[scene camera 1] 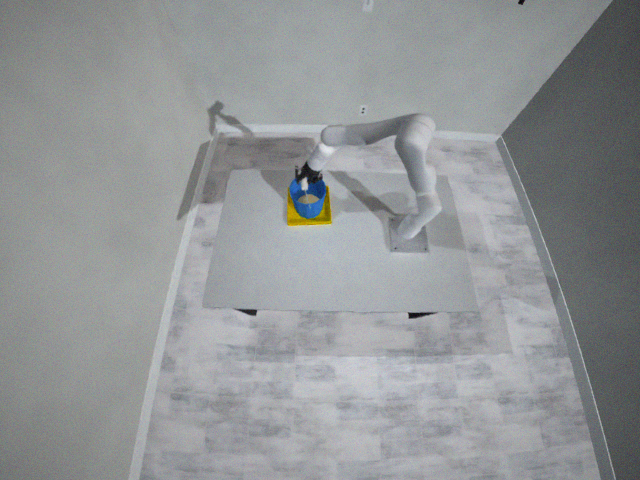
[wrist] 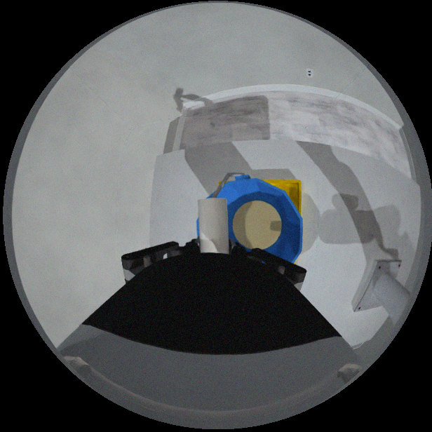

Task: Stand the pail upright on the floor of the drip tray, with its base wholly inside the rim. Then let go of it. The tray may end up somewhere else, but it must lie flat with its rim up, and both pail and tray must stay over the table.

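Pixels of known places: gripper, fingertip midpoint: (scene camera 1: 301, 184); arm's base, origin of the base link: (scene camera 1: 405, 231).
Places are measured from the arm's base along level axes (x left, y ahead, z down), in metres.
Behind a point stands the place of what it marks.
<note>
The blue pail (scene camera 1: 310, 210) {z -0.081, x -0.078, y 0.509 m} (wrist: 291, 215) is upright, with its open top up and a tan inner floor. It is over the yellow drip tray (scene camera 1: 308, 223) {z 0.009, x -0.050, y 0.522 m} (wrist: 294, 183), which lies flat with its rim up. In the scene view the pail's lower end appears within the tray's outline; whether its base touches the tray floor is hard to tell. My gripper (scene camera 1: 305, 179) {z -0.198, x -0.152, y 0.552 m} (wrist: 214, 243) is shut on the pail's white handle grip (scene camera 1: 304, 184) {z -0.243, x -0.120, y 0.533 m} (wrist: 213, 222), above the pail's far left side. The fingertips are largely hidden behind the grip and gripper body in the wrist view.
The tray lies on the grey table (scene camera 1: 330, 273) {z 0.026, x 0.223, y 0.407 m} (wrist: 172, 192), left of centre and nearer the far edge. The arm's base plate (scene camera 1: 408, 248) {z 0.003, x 0.097, y -0.003 m} (wrist: 364, 291) is to the right. The arm arches over the table's far side. The wall stands beyond the table.
</note>
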